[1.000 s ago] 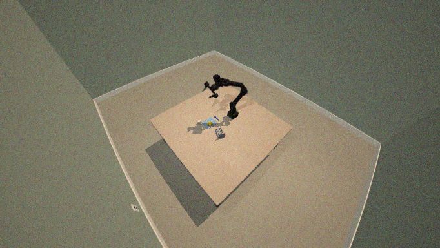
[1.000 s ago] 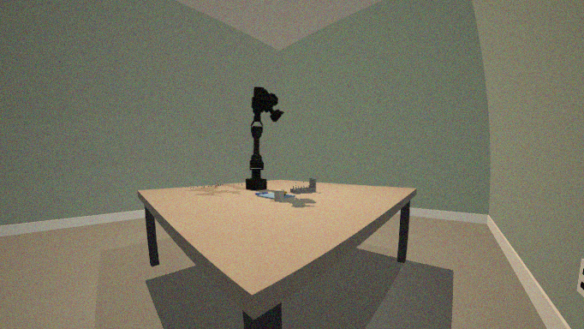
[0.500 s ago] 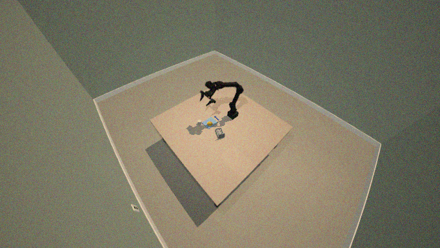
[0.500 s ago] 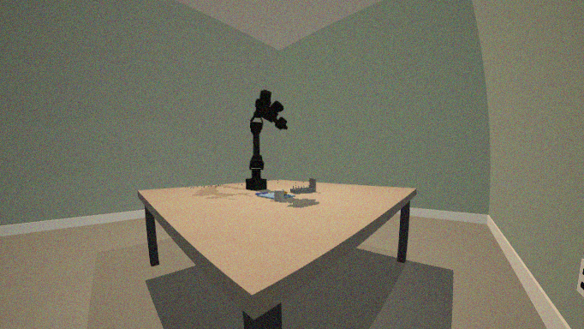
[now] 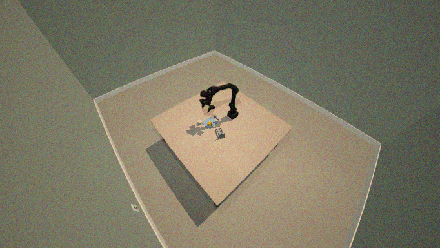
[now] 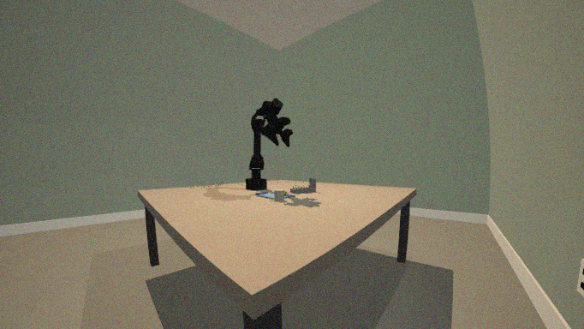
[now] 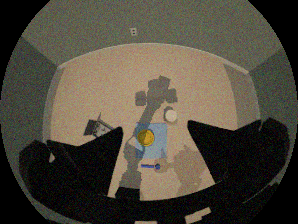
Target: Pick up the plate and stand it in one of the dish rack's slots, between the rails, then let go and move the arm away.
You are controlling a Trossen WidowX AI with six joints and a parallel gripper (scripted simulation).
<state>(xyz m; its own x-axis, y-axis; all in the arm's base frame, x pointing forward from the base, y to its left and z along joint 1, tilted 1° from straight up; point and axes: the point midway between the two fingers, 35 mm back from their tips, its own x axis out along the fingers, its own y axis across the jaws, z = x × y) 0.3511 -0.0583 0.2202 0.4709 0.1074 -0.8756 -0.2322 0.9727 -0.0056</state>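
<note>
Now: the yellow plate 5 cm behind my gripper tip, 2 cm to the left of it and 24 cm below it. Round my gripper tip: blue mat 6 cm behind, 1 cm to the right, 25 cm below; white cup 5 cm ahead, 7 cm to the right, 23 cm below; grey dish rack 7 cm behind, 19 cm to the left, 23 cm below.
</note>
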